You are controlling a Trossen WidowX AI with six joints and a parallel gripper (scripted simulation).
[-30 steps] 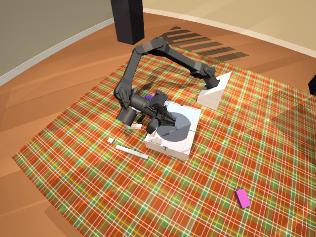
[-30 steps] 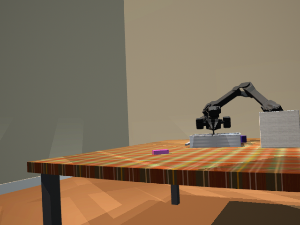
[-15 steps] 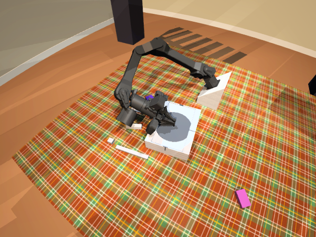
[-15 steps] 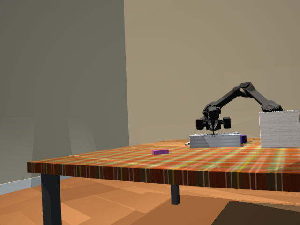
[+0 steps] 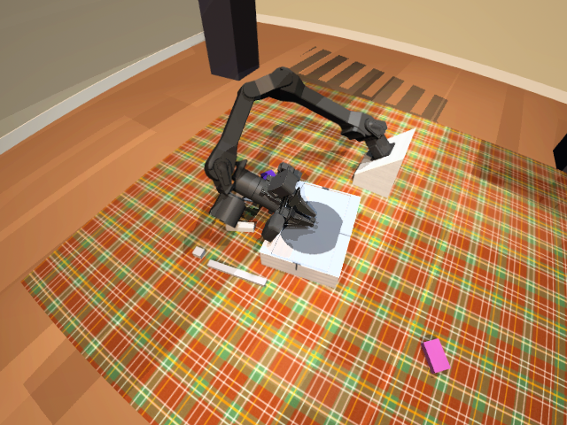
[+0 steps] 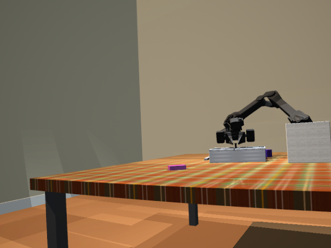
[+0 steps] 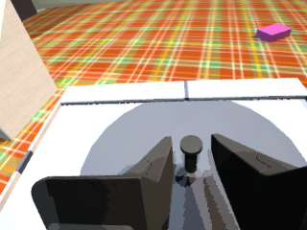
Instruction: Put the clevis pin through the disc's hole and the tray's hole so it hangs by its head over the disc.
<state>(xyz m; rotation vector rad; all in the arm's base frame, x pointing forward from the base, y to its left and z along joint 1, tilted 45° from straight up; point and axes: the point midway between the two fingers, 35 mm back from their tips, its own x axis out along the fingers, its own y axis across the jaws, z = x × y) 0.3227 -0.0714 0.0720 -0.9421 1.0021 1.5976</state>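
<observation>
Now: gripper tip 20 mm above the grey aluminium disc. From my gripper tip the other things lie so: dark clevis pin: 30 mm below; purple cube: 110 mm behind, 200 mm to the right, 60 mm below; steel tray: 10 mm behind, 40 mm below.
</observation>
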